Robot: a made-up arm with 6 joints. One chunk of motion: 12 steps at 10 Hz.
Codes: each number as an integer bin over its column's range. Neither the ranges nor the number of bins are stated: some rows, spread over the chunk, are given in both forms.
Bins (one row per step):
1: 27 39 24 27 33 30
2: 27 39 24 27 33 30
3: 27 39 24 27 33 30
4: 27 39 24 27 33 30
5: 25 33 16 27 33 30
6: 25 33 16 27 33 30
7: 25 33 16 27 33 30
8: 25 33 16 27 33 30
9: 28 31 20 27 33 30
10: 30 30 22 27 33 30
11: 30 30 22 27 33 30
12: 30 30 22 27 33 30
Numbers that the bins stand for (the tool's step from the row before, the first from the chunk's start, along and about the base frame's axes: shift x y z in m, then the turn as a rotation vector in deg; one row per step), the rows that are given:
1: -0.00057 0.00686 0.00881 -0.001 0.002 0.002
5: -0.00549 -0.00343 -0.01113 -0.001 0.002 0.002
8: -0.00549 -0.00343 -0.01113 -0.001 0.002 0.002
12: 0.00681 -0.00857 0.00383 -0.001 0.002 0.002
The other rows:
2: -0.00057 0.00686 0.00881 -0.001 0.002 0.002
3: -0.00057 0.00686 0.00881 -0.001 0.002 0.002
4: -0.00057 0.00686 0.00881 -0.001 0.002 0.002
6: -0.00549 -0.00343 -0.01113 -0.001 0.002 0.002
7: -0.00549 -0.00343 -0.01113 -0.001 0.002 0.002
9: 0.00189 -0.00686 -0.00116 -0.001 0.002 0.002
10: 0.00681 -0.00857 0.00383 -0.001 0.002 0.002
11: 0.00681 -0.00857 0.00383 -0.001 0.002 0.002

